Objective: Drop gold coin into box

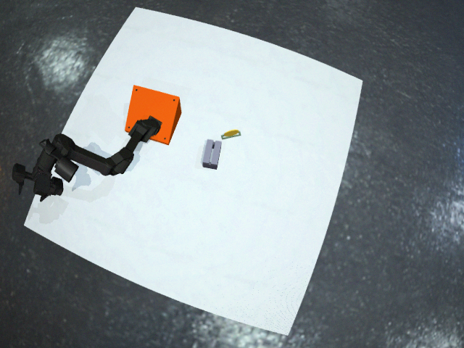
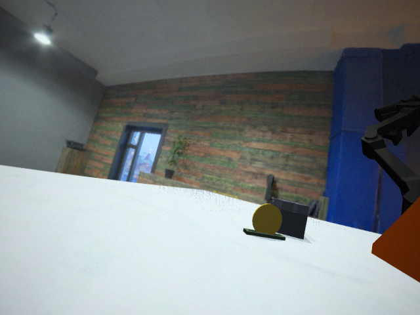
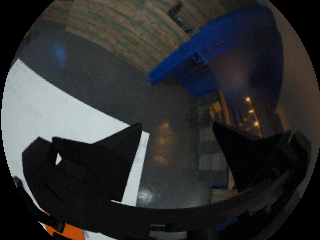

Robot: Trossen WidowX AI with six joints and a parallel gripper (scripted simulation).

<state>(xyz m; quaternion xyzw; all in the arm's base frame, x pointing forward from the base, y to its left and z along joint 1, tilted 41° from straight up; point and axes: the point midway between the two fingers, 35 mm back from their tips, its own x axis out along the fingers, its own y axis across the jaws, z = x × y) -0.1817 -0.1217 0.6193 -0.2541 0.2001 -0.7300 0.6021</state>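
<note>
Right now my gripper tip is 660 mm to the right of the gold coin, 430 mm short of it and 430 mm above it.
</note>
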